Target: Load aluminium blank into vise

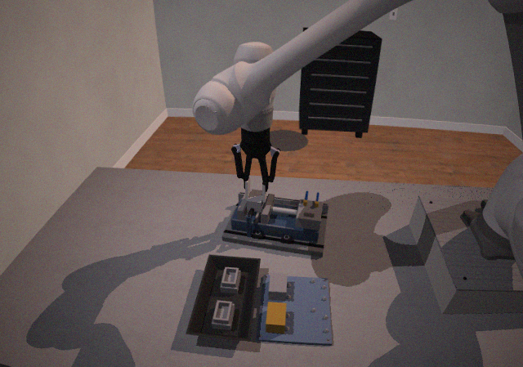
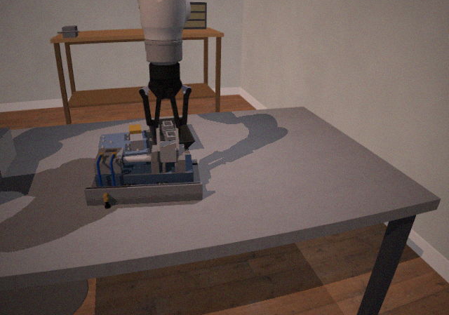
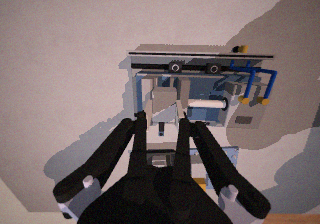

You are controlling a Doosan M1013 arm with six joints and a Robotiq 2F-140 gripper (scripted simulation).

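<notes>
Right now the blue vise is 10 cm below my hand, 7 cm behind it and 1 cm to the left of it. Also, from my hand: brass blank (34 cm to the left, 11 cm below, 9 cm behind); then aluminium blank (25 cm to the left, 11 cm below, 9 cm behind); then infeed plate (29 cm to the left, 14 cm below, 13 cm behind).
</notes>
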